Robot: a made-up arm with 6 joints. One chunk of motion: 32 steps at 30 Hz.
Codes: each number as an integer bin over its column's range. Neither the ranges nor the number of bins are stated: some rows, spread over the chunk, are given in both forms.
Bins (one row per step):
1: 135 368 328 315 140 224
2: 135 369 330 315 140 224
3: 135 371 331 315 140 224
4: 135 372 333 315 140 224
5: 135 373 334 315 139 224
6: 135 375 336 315 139 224
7: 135 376 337 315 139 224
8: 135 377 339 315 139 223
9: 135 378 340 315 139 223
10: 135 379 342 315 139 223
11: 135 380 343 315 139 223
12: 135 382 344 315 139 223
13: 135 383 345 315 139 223
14: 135 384 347 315 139 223
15: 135 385 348 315 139 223
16: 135 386 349 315 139 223
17: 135 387 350 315 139 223
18: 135 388 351 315 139 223
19: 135 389 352 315 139 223
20: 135 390 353 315 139 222
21: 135 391 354 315 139 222
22: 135 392 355 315 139 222
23: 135 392 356 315 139 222
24: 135 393 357 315 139 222
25: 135 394 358 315 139 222
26: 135 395 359 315 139 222
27: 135 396 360 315 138 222
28: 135 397 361 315 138 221
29: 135 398 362 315 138 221
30: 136 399 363 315 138 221
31: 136 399 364 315 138 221
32: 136 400 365 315 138 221
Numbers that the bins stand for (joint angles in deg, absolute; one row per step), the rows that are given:
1: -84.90 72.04 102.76 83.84 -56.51 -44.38
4: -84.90 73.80 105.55 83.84 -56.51 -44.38
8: -84.90 76.00 108.91 83.84 -57.00 -45.79
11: -84.90 77.32 111.14 83.84 -57.00 -45.79
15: -84.90 79.52 113.93 83.84 -57.00 -45.79
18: -84.90 80.84 115.61 83.84 -57.00 -45.79
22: -84.90 82.60 117.85 83.84 -57.00 -47.20
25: -84.90 83.48 119.52 83.84 -57.00 -47.20
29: -84.90 85.24 121.76 83.84 -57.49 -48.61
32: -84.19 86.13 123.43 83.84 -57.49 -48.61
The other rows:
2: -84.90 72.48 103.88 83.84 -56.51 -44.38
3: -84.90 73.36 104.44 83.84 -56.51 -44.38
5: -84.90 74.24 106.11 83.84 -57.00 -44.38
6: -84.90 75.12 107.23 83.84 -57.00 -44.38
7: -84.90 75.56 107.79 83.84 -57.00 -44.38
9: -84.90 76.44 109.46 83.84 -57.00 -45.79
10: -84.90 76.88 110.58 83.84 -57.00 -45.79
12: -84.90 78.20 111.70 83.84 -57.00 -45.79
13: -84.90 78.64 112.26 83.84 -57.00 -45.79
14: -84.90 79.08 113.38 83.84 -57.00 -45.79
16: -84.90 79.96 114.49 83.84 -57.00 -45.79
17: -84.90 80.40 115.05 83.84 -57.00 -45.79
19: -84.90 81.28 116.17 83.84 -57.00 -45.79
20: -84.90 81.72 116.73 83.84 -57.00 -47.20
21: -84.90 82.16 117.29 83.84 -57.00 -47.20
23: -84.90 82.60 118.40 83.84 -57.00 -47.20
24: -84.90 83.04 118.96 83.84 -57.00 -47.20
26: -84.90 83.92 120.08 83.84 -57.00 -47.20
27: -84.90 84.36 120.64 83.84 -57.49 -47.20
28: -84.90 84.80 121.20 83.84 -57.49 -48.61
30: -84.19 85.68 122.32 83.84 -57.49 -48.61
31: -84.19 85.68 122.87 83.84 -57.49 -48.61

